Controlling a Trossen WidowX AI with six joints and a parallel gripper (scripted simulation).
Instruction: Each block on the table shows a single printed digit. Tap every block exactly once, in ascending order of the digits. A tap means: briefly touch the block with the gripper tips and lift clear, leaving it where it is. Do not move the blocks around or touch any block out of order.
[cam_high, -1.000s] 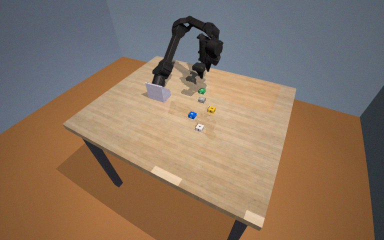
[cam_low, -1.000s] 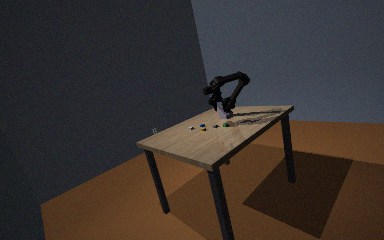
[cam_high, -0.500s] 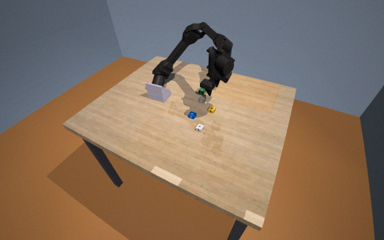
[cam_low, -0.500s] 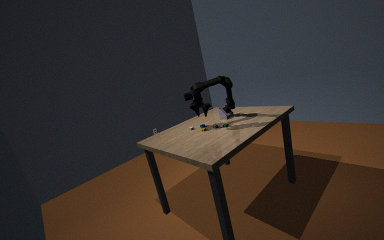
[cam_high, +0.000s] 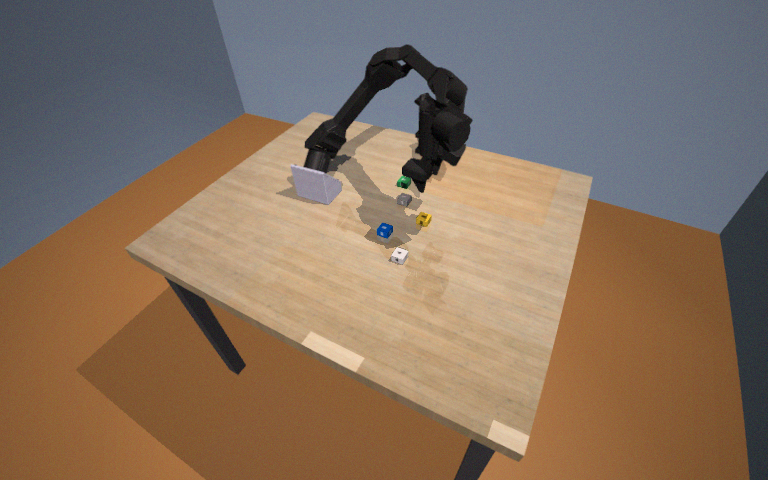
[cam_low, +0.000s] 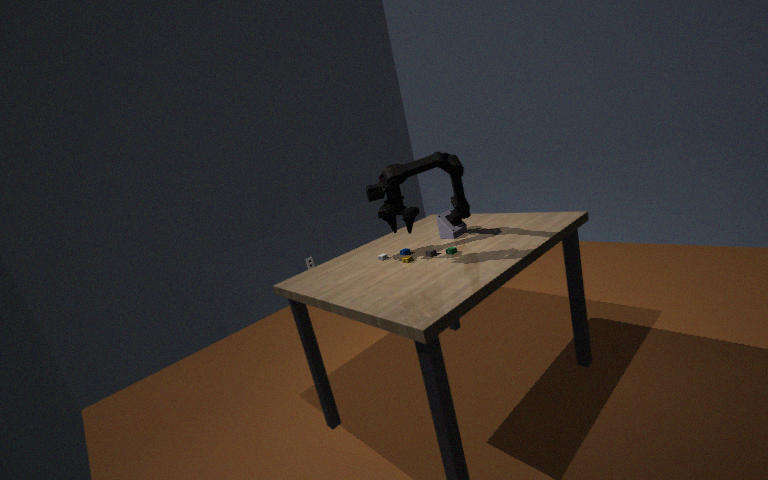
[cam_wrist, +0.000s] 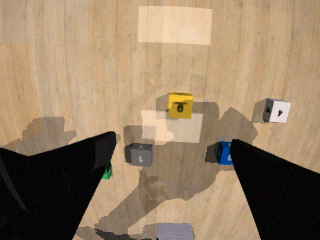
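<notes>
My gripper tip is 80 mm past the blue block, 100 mm to the left of it and 110 mm above it. The rest, counted from my gripper tip: yellow block (10 mm to the right, 110 mm below); then white block (160 mm to the right, 110 mm below); then grey block (90 mm behind, 40 mm to the left, 110 mm below).
</notes>
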